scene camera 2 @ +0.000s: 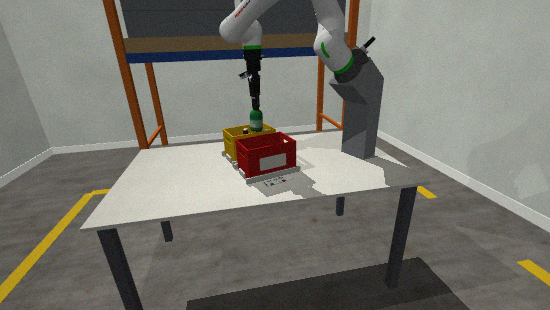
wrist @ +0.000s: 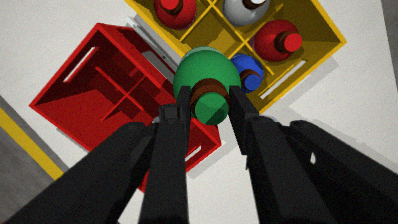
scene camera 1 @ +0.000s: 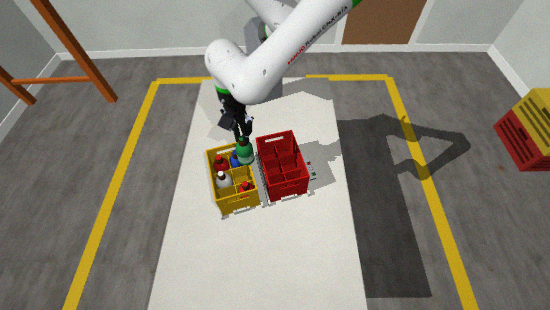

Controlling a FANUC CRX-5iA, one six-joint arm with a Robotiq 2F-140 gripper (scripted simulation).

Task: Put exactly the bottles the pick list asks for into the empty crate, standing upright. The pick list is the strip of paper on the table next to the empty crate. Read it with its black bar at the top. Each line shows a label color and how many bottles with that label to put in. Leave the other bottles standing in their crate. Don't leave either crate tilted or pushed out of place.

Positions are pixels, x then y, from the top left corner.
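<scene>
A red crate is visible in scene camera 1 [284,153]. Scene camera 2 and the wrist view show the red crate as well: the crate [scene camera 2: 257,155] and the crate [wrist: 71,116] are one and the same spot on it.
</scene>
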